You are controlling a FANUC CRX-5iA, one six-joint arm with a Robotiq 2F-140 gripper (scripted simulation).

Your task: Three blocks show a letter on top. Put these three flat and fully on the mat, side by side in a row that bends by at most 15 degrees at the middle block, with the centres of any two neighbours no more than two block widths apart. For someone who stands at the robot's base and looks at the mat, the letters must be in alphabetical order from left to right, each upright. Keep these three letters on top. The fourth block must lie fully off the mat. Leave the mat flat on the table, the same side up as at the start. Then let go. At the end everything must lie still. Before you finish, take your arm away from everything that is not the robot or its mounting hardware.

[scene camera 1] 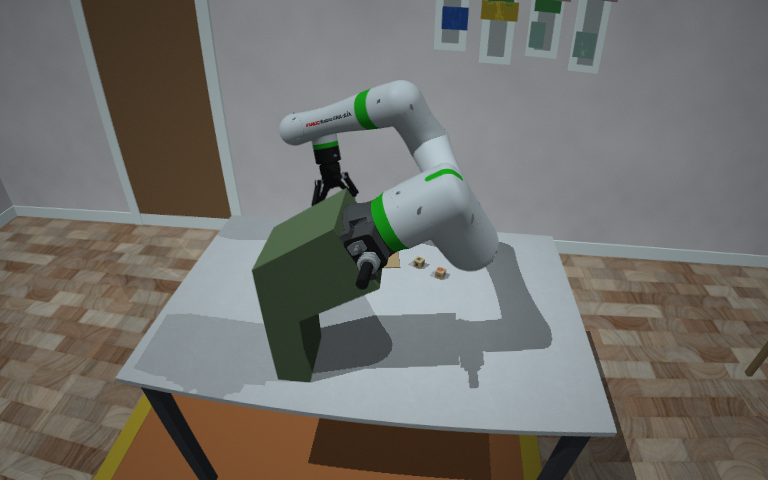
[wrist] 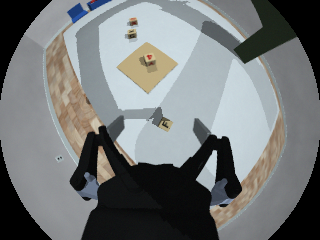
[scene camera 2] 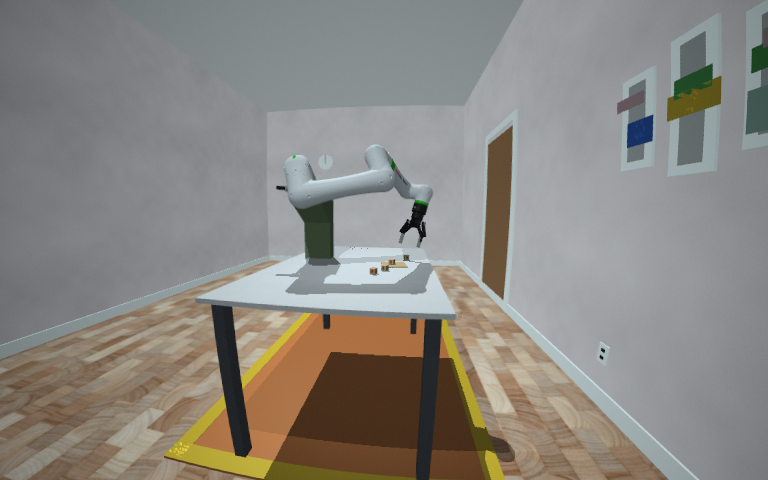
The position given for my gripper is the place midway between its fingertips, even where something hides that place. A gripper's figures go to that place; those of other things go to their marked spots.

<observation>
My gripper (wrist: pixel 158 123): 0.20 m from the lens. A tan mat (wrist: pixel 147 77) is 0.32 m from the lens.
</observation>
